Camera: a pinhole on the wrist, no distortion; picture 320 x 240 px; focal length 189.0 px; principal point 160.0 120.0 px. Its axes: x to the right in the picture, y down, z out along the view. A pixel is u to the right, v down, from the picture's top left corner.
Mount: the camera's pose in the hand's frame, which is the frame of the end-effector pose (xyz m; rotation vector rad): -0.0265 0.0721 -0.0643 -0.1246 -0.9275 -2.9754
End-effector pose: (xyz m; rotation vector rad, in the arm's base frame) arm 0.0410 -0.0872 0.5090 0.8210 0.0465 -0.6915
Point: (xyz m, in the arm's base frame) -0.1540 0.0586 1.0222
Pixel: outside the picture
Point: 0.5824 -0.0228 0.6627
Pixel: outside the picture
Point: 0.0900 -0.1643 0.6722
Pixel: 122 219
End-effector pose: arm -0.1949 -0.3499 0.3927 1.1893 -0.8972 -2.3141
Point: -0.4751 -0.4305 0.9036
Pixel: 193 122
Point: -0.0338 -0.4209 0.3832
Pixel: behind the camera
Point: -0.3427 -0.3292 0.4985
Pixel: outside the picture
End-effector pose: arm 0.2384 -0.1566 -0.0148 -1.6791 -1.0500 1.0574
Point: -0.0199 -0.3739 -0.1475
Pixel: outside the picture
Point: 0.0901 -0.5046 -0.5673
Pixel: 255 14
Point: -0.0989 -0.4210 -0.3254
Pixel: 283 134
